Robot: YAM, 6 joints.
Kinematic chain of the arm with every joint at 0, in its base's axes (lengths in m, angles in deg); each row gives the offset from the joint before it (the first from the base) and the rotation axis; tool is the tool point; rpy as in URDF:
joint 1: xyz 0 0 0.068 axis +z
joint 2: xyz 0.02 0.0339 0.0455 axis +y
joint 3: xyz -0.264 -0.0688 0 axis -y
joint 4: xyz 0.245 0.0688 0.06 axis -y
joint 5: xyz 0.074 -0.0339 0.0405 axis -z
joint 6: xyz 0.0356 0 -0.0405 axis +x
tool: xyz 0 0 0 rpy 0 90 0
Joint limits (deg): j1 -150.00..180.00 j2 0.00..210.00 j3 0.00..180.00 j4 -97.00..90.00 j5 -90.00..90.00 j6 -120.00..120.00
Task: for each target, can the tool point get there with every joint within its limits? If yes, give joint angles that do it. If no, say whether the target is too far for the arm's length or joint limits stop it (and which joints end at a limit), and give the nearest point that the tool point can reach.
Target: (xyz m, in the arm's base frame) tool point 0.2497 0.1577 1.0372
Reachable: no: too far | nearest point 0.1681 0.1061 0.7133 | short by 0.338 m
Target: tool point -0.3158 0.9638 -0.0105
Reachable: no: too far | nearest point -0.1996 0.6092 0.0360 | short by 0.376 m
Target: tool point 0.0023 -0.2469 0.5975
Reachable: yes | joints -86.24 78.87 107.90 1.09 22.98 87.90
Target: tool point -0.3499 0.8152 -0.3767
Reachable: no: too far | nearest point -0.2228 0.5190 -0.1945 | short by 0.370 m
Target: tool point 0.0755 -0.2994 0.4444
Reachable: yes | joints -79.38 77.96 82.59 -8.40 -32.29 39.54
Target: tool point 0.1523 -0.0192 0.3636
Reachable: yes | joints 3.20 47.11 28.91 70.38 50.92 31.81
